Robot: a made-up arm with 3 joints. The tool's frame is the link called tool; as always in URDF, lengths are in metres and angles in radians. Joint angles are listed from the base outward.
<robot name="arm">
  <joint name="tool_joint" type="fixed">
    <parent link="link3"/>
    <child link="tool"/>
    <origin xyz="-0.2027 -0.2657 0.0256" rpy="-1.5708 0 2.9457"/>
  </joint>
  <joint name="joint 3" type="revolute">
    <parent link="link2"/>
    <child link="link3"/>
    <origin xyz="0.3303 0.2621 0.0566" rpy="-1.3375 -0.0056 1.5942"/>
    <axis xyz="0 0 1"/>
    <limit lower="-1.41" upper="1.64"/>
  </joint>
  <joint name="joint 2" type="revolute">
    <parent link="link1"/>
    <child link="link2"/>
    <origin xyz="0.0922 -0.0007 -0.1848" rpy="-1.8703 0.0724 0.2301"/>
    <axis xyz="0 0 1"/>
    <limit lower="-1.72" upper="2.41"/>
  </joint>
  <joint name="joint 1" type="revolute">
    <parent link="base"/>
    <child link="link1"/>
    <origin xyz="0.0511 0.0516 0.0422" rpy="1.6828 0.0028 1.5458"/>
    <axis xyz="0 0 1"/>
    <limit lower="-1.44" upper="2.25"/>
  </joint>
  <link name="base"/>
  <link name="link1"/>
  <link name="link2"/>
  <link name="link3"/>
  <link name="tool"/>
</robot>
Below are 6 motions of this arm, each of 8 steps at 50 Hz.
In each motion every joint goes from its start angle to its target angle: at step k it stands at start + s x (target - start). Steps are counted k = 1, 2, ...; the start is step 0. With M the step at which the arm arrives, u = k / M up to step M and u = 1 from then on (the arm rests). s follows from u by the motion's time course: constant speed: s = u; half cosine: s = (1 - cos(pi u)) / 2; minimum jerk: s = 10 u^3 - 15 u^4 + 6 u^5.
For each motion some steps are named. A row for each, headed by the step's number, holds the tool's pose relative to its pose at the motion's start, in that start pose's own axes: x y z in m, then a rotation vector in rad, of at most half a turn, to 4 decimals.
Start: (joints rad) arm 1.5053 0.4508 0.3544
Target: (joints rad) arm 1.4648 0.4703 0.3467
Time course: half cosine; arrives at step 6
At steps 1, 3, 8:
1: -0.0004 0.0007 -0.0007 -0.0018 0.0014 0.0027
3: -0.0027 0.0049 -0.0056 -0.0136 0.0102 0.0199
8: -0.0054 0.0097 -0.0112 -0.0272 0.0205 0.0398

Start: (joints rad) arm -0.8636 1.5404 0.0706
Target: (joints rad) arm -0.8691 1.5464 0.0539
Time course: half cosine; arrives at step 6
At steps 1, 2, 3, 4, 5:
1: 0.0003 0.0000 -0.0002 -0.0001 0.0013 0.0006
2: 0.0009 -0.0001 -0.0007 -0.0002 0.0050 0.0021
3: 0.0019 -0.0002 -0.0014 -0.0004 0.0100 0.0043
4: 0.0028 -0.0003 -0.0021 -0.0006 0.0150 0.0064
5: 0.0035 -0.0004 -0.0026 -0.0008 0.0187 0.0080

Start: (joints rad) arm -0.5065 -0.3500 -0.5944
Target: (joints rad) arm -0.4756 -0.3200 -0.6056
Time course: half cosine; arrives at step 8
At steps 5, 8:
5: -0.0056 -0.0036 0.0015 0.0029 0.0091 0.0248
8: -0.0081 -0.0053 0.0022 0.0042 0.0130 0.0359

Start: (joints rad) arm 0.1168 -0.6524 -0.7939
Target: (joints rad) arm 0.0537 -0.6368 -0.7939
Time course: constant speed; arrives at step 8
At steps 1, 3, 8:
1: 0.0008 0.0012 -0.0027 -0.0062 -0.0048 -0.0036
3: 0.0026 0.0037 -0.0083 -0.0187 -0.0144 -0.0109
8: 0.0073 0.0095 -0.0221 -0.0499 -0.0383 -0.0291

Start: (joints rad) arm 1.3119 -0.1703 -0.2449
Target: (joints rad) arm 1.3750 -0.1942 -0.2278
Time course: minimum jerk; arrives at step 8
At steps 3, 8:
3: 0.0003 -0.0057 0.0084 0.0197 -0.0008 -0.0029
8: 0.0014 -0.0216 0.0302 0.0715 -0.0025 -0.0109

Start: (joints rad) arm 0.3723 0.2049 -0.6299
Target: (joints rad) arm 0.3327 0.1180 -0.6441
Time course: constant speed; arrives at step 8
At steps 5, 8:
5: 0.0207 0.0017 0.0036 0.0176 0.0261 -0.0465
8: 0.0331 0.0022 0.0055 0.0283 0.0411 -0.0746

